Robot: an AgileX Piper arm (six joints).
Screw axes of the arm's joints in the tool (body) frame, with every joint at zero. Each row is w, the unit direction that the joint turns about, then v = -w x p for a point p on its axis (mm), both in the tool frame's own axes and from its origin. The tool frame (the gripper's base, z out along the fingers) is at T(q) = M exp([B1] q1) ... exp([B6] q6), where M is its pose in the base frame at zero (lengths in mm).
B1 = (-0.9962, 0, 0.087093, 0, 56.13, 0)
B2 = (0, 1, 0, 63.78, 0, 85.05)
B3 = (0, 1, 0, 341.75, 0, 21.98)
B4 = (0, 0, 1, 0, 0, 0)
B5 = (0, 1, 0, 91, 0, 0)
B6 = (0, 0, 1, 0, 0, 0)
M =
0.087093 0 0.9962 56.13
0 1 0 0
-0.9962 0 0.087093 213.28
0 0 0 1
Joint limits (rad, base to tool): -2.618..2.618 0..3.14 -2.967..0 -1.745..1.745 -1.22..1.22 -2.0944..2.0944
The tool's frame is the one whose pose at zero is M.
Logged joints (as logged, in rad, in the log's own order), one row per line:
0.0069, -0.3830, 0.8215, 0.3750, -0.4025, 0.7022
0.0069, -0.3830, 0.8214, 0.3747, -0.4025, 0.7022
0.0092, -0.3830, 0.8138, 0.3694, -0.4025, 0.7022
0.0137, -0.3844, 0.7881, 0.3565, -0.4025, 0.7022
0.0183, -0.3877, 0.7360, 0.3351, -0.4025, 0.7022
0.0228, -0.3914, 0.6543, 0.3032, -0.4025, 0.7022
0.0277, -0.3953, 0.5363, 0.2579, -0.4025, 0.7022
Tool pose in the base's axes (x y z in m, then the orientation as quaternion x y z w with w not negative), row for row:
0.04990, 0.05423, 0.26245, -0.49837, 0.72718, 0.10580, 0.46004
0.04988, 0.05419, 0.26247, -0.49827, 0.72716, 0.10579, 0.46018
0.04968, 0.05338, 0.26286, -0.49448, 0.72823, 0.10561, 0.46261
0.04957, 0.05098, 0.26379, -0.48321, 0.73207, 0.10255, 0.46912
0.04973, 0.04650, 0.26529, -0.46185, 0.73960, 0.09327, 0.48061
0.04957, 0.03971, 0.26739, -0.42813, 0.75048, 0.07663, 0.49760
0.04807, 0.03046, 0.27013, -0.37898, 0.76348, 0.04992, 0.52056
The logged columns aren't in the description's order. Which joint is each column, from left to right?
Columns, left to right: q4, q6, q1, q2, q3, q5.
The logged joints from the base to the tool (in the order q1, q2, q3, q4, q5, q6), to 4 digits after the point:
0.8215, 0.3750, -0.4025, 0.0069, 0.7022, -0.3830
0.8214, 0.3747, -0.4025, 0.0069, 0.7022, -0.3830
0.8138, 0.3694, -0.4025, 0.0092, 0.7022, -0.3830
0.7881, 0.3565, -0.4025, 0.0137, 0.7022, -0.3844
0.7360, 0.3351, -0.4025, 0.0183, 0.7022, -0.3877
0.6543, 0.3032, -0.4025, 0.0228, 0.7022, -0.3914
0.5363, 0.2579, -0.4025, 0.0277, 0.7022, -0.3953

